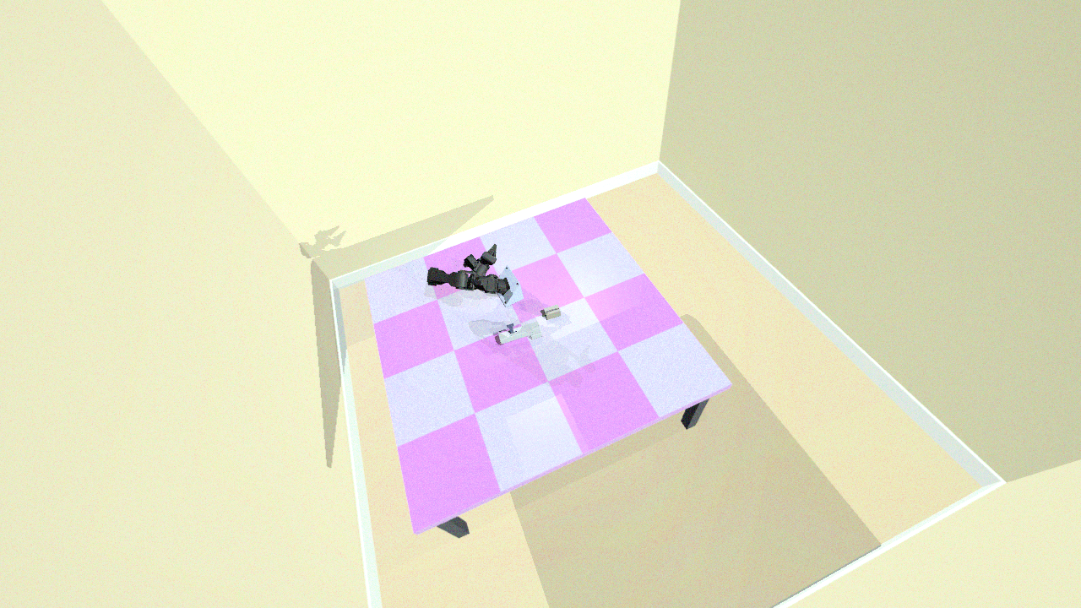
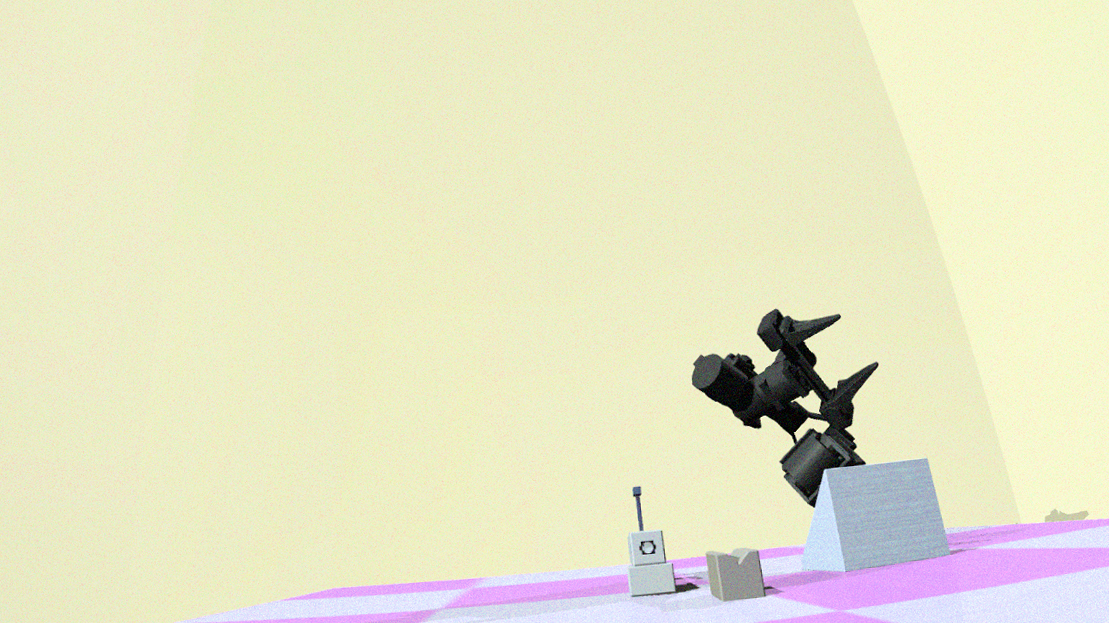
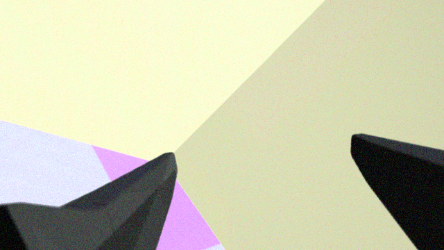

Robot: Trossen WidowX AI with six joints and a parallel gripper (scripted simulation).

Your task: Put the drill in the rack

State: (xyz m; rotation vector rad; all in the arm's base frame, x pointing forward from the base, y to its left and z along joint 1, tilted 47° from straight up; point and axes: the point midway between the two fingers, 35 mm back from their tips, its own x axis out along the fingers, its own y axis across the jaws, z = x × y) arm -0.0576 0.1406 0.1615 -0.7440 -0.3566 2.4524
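Right now my gripper tip is 320 mm short of the key, 190 mm above it and 40 mm to the left of it. From my gripper tip the other things lie so: grey holder block (320 mm ahead, 240 mm below, 10 mm to the right); drill (320 mm ahead, 230 mm below, 10 mm to the left); rack (260 mm below, 260 mm ahead, 160 mm to the left).
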